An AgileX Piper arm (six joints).
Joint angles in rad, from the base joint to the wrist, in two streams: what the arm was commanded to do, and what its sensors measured. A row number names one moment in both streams.
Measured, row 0:
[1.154 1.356 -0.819 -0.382 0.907 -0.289]
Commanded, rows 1 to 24:
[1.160 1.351 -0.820 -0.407 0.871 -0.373]
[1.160 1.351 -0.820 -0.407 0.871 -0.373]
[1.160 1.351 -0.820 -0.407 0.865 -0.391]
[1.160 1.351 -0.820 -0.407 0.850 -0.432]
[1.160 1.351 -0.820 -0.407 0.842 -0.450]
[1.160 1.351 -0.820 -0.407 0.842 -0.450]
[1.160 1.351 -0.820 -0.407 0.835 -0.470]
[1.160 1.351 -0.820 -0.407 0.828 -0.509]
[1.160 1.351 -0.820 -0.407 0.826 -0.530]
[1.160 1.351 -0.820 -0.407 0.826 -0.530]
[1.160 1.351 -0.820 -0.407 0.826 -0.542]
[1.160 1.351 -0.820 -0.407 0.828 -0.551]
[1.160 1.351 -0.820 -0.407 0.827 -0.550]
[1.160 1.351 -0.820 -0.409 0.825 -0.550]
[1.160 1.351 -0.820 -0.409 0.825 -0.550]
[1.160 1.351 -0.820 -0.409 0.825 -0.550]
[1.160 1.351 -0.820 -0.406 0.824 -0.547]
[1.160 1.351 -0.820 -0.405 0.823 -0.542]
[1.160 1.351 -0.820 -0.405 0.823 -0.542]
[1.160 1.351 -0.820 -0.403 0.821 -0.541]
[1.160 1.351 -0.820 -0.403 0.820 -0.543]
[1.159 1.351 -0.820 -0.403 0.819 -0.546]
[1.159 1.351 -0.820 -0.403 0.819 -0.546]
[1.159 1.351 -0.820 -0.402 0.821 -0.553]
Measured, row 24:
[1.154 1.356 -0.819 -0.383 0.842 -0.538]
